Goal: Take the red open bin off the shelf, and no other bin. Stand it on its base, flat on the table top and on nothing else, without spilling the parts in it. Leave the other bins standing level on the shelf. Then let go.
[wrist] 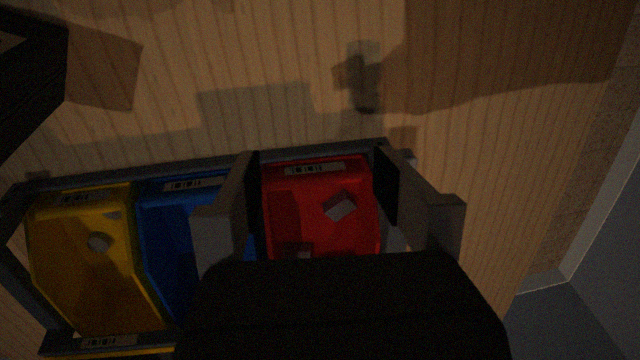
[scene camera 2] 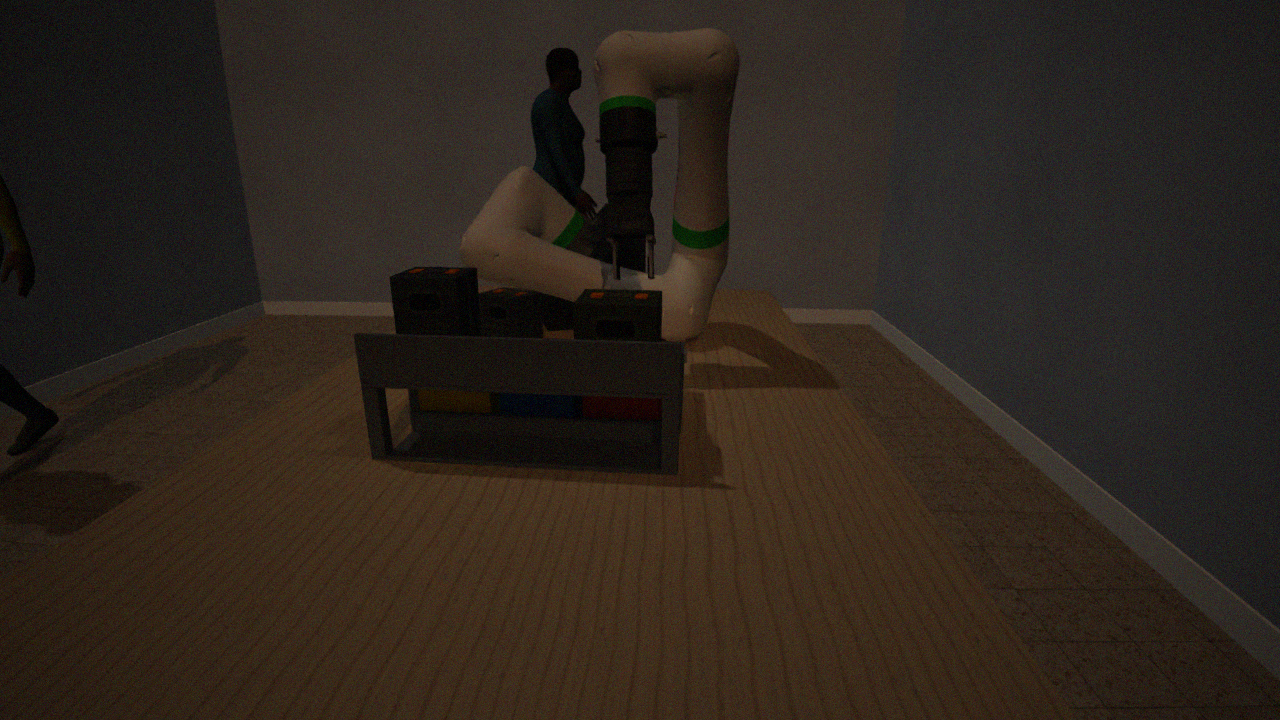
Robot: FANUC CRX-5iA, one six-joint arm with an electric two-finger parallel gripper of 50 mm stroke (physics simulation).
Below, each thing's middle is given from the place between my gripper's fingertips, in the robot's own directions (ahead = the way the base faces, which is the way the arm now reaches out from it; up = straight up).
Labels:
Right now my hand is 180 mm short of the red open bin (wrist: 293, 192), 130 mm above it and 10 mm to the left of it. The rest, counted from my hand: blue bin (scene camera 2: 510, 403) (170 mm ahead, 130 mm below, 120 mm to the right).

